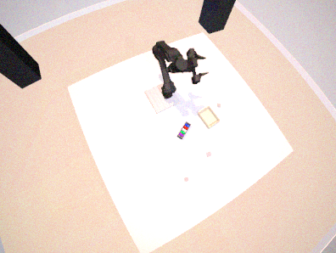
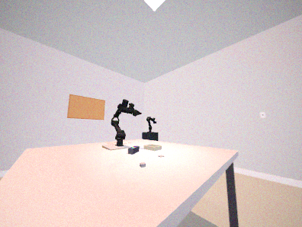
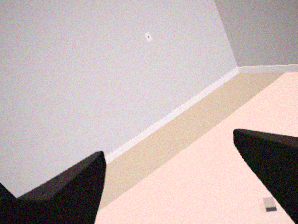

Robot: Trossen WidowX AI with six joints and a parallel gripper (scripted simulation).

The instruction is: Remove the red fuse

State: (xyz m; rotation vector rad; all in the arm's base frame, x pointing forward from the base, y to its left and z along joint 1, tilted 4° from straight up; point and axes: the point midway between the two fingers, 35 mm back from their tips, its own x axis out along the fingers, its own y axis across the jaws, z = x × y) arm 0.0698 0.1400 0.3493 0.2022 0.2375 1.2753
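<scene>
My gripper tip is now 330 mm above the red fuse, 190 mm to the left of it and 190 mm short of it. Also, from my gripper tip: tan tray 350 mm below, 190 mm ahead; white fuse 330 mm below, 210 mm to the right, 200 mm ahead; blue fuse 330 mm below, 180 mm to the right, 180 mm ahead.
</scene>
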